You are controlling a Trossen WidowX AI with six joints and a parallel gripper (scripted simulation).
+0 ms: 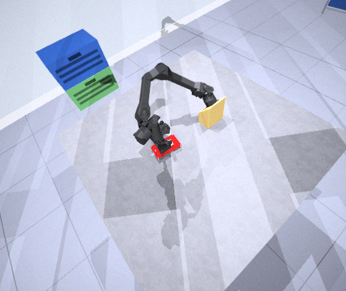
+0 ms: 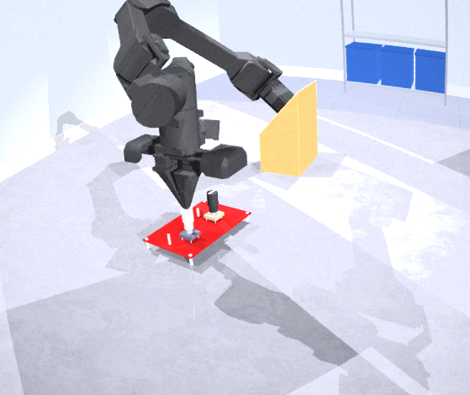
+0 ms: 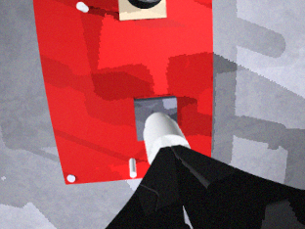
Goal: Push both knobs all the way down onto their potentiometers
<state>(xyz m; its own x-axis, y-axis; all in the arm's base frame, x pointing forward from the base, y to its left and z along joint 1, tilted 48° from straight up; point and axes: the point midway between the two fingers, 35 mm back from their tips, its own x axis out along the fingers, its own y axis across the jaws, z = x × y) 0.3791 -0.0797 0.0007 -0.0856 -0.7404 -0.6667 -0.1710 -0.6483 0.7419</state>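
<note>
Right now my gripper tip is 70 mm past the potentiometer, 30 mm above it and 10 mm to the right of it.
</note>
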